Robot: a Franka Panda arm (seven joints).
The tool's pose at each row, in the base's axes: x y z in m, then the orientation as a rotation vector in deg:
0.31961, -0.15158, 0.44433, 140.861, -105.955, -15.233
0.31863, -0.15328, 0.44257, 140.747, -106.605, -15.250
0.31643, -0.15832, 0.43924, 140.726, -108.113, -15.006
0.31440, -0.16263, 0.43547, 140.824, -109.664, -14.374
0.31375, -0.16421, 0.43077, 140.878, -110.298, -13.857
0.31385, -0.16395, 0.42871, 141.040, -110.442, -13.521
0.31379, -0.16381, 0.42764, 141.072, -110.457, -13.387
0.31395, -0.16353, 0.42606, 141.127, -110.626, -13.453
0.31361, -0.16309, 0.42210, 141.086, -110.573, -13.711
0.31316, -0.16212, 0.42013, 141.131, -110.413, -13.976
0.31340, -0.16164, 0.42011, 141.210, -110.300, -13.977
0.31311, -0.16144, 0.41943, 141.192, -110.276, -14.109
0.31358, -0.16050, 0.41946, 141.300, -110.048, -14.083
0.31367, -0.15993, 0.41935, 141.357, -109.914, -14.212
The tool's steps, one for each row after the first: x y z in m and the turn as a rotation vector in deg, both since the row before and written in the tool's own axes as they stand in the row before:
0.00155, 0.00115, 0.00179, 0.263, -0.203, 0.353
0.00462, 0.00301, 0.00331, 0.861, -0.418, 0.708
0.00407, 0.00259, 0.00370, 1.089, -0.275, 0.672
0.00192, 0.00050, 0.00459, 0.541, 0.021, 0.269
0.00001, -0.00037, 0.00205, 0.288, 0.059, -0.005
-0.00003, -0.00008, 0.00108, 0.072, 0.054, -0.007
-0.00005, -0.00037, 0.00157, 0.101, -0.124, 0.052
-0.00005, -0.00015, 0.00400, -0.139, -0.103, -0.007
-0.00081, 0.00001, 0.00209, -0.145, -0.104, -0.095
-0.00040, -0.00035, 0.00003, -0.012, 0.008, -0.087
-0.00018, 0.00016, 0.00073, -0.067, -0.056, -0.004
-0.00080, -0.00068, 0.00000, -0.046, 0.054, -0.152
-0.00052, -0.00024, 0.00015, -0.078, -0.045, -0.088

